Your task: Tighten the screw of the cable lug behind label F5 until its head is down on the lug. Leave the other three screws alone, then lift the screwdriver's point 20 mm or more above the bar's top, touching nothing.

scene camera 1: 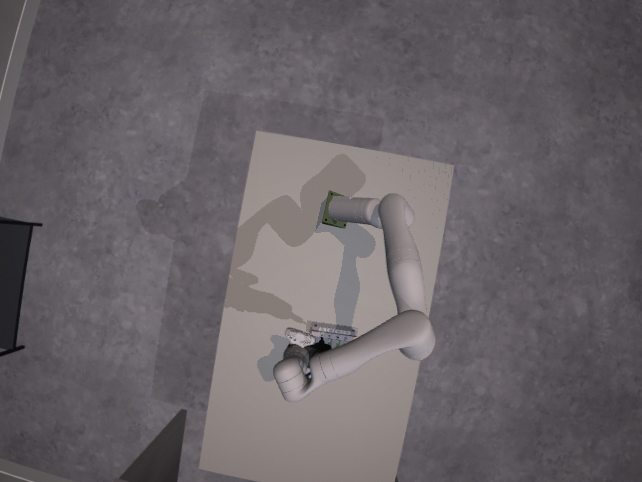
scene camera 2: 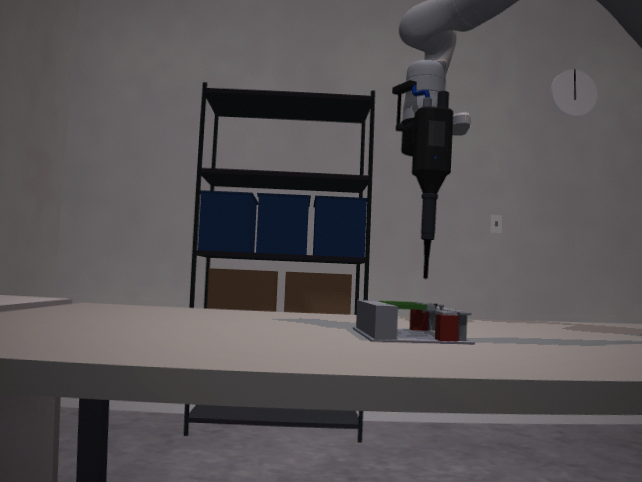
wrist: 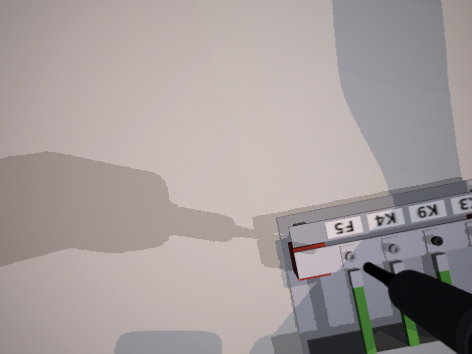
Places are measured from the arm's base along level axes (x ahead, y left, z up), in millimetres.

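Pixels of known places: hand, its tool point: [scene camera 1: 321, 337] [scene camera 2: 425, 279] [wrist: 367, 267]; arm's base, origin of its link: [scene camera 1: 337, 208].
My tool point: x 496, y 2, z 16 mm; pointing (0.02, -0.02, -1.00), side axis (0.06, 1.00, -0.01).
Ahead of a thing's pixels: the offset from my tool point to its top centre. "spot": to the spot under its first point. Level surfaces: height alone.
My screwdriver @[dx -1, dy +1, dz +64 mm] [scene camera 2: 425, 276] [wrist: 368, 266] points down, its tip in the air with a visible gap above the bar @[spot: dx +1, dy -28, dz -44 mm] [wrist: 313, 263]. In the wrist view the tip appears just right of and below the F5 screw @[dx +1, dy +0, dz -39 mm] [wrist: 350, 256] without covering it. That screw sits on its lug behind the F5 label @[dx -21, dy +0, dz -44 mm] [wrist: 344, 228]; its head looks close to the lug, but any thin gap is too small to tell. The K4 screw @[dx +1, dy +32, dz -36 mm] [wrist: 394, 248] and the dark K9 screw @[dx +1, dy +64, dz -36 mm] [wrist: 437, 240] stand to its right. The fourth screw does not show in the wrist view. The tool has no fingers.
Green cables [wrist: 364, 320] [scene camera 2: 404, 305] run from the lugs towards a grey block @[spot: dx +101, dy +136, dz -58 mm] [scene camera 2: 377, 320]. Red supports @[spot: dx +5, dy +137, dz -63 mm] [scene camera 2: 447, 326] stand under the bar. The arm's base is on a green plate [scene camera 1: 334, 223] on the table @[dz -86 mm] [scene camera 1: 305, 441]. A shelf rack [scene camera 2: 287, 93] stands behind.
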